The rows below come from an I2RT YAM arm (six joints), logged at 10 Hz.
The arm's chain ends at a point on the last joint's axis. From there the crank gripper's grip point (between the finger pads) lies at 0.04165 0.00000 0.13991 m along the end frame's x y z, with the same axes.
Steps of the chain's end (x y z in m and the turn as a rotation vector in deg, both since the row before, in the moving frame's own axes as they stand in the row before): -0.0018, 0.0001, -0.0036, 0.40, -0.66, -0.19; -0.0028, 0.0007, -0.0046, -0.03, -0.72, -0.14; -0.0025, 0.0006, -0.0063, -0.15, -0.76, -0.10; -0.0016, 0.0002, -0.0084, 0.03, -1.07, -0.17; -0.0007, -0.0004, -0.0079, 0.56, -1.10, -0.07; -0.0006, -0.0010, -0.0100, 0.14, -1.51, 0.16; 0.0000, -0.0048, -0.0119, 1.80, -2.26, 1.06; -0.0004, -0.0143, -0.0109, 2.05, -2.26, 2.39
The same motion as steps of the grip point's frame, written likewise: -0.0034, -0.0010, -0.0031, 0.40, -0.66, -0.19; -0.0046, 0.0007, -0.0041, -0.03, -0.72, -0.14; -0.0044, 0.0009, -0.0058, -0.15, -0.76, -0.10; -0.0042, 0.0000, -0.0076, 0.03, -1.07, -0.17; -0.0034, -0.0018, -0.0071, 0.56, -1.10, -0.07; -0.0043, -0.0012, -0.0090, 0.14, -1.51, 0.16; -0.0055, -0.0085, -0.0104, 1.80, -2.26, 1.06; -0.0059, -0.0177, -0.0094, 2.05, -2.26, 2.39
